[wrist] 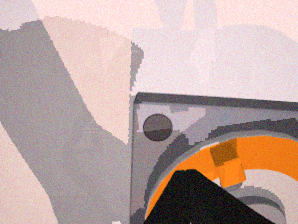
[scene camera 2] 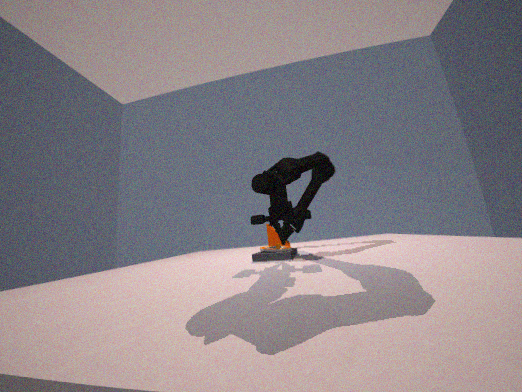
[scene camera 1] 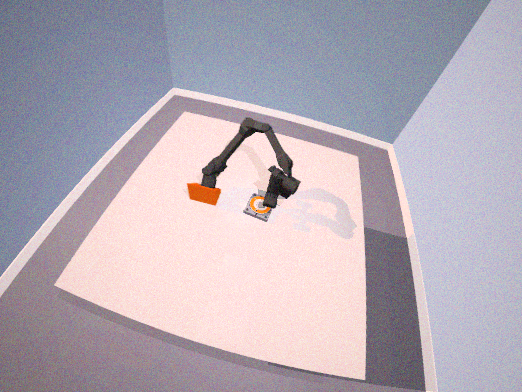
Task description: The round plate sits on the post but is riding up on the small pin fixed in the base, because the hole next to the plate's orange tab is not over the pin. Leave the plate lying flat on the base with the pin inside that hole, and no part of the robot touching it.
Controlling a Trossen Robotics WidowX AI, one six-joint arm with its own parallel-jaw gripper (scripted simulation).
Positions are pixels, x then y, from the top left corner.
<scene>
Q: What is my gripper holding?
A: Nothing.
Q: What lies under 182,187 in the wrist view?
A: My gripper.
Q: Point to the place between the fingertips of my gripper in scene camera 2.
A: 283,245
</scene>
